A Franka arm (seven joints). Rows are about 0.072 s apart.
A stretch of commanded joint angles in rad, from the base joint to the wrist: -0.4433, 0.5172, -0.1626, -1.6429, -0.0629, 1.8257, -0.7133; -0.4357, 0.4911, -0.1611, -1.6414, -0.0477, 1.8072, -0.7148; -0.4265, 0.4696, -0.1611, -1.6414, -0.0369, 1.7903, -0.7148; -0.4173, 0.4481, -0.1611, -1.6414, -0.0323, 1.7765, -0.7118; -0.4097, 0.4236, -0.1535, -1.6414, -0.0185, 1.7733, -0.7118; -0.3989, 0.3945, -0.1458, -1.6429, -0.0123, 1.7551, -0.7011; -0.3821, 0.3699, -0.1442, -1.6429, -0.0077, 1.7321, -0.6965; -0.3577, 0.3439, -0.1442, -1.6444, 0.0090, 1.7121, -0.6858; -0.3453, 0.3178, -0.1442, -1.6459, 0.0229, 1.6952, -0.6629; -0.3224, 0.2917, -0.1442, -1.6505, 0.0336, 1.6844, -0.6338; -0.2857, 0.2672, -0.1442, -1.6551, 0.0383, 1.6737, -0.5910; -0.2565, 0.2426, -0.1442, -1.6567, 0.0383, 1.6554, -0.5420; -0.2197, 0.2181, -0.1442, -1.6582, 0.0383, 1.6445, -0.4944; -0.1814, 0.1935, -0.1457, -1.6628, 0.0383, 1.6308, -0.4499
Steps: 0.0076, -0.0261, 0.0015, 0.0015, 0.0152, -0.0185, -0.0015; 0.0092, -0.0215, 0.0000, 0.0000, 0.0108, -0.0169, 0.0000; 0.0092, -0.0215, 0.0000, 0.0000, 0.0046, -0.0138, 0.0030; 0.0076, -0.0245, 0.0076, 0.0000, 0.0138, -0.0032, 0.0000; 0.0108, -0.0291, 0.0077, -0.0015, 0.0062, -0.0182, 0.0107; 0.0168, -0.0246, 0.0016, 0.0000, 0.0046, -0.0230, 0.0046; 0.0244, -0.0260, 0.0000, -0.0015, 0.0167, -0.0200, 0.0107; 0.0124, -0.0261, 0.0000, -0.0015, 0.0139, -0.0169, 0.0229; 0.0229, -0.0261, 0.0000, -0.0046, 0.0107, -0.0108, 0.0291; 0.0367, -0.0245, 0.0000, -0.0046, 0.0047, -0.0107, 0.0428; 0.0292, -0.0246, 0.0000, -0.0016, 0.0000, -0.0183, 0.0490; 0.0368, -0.0245, 0.0000, -0.0015, 0.0000, -0.0109, 0.0476; 0.0383, -0.0246, -0.0015, -0.0046, 0.0000, -0.0137, 0.0445
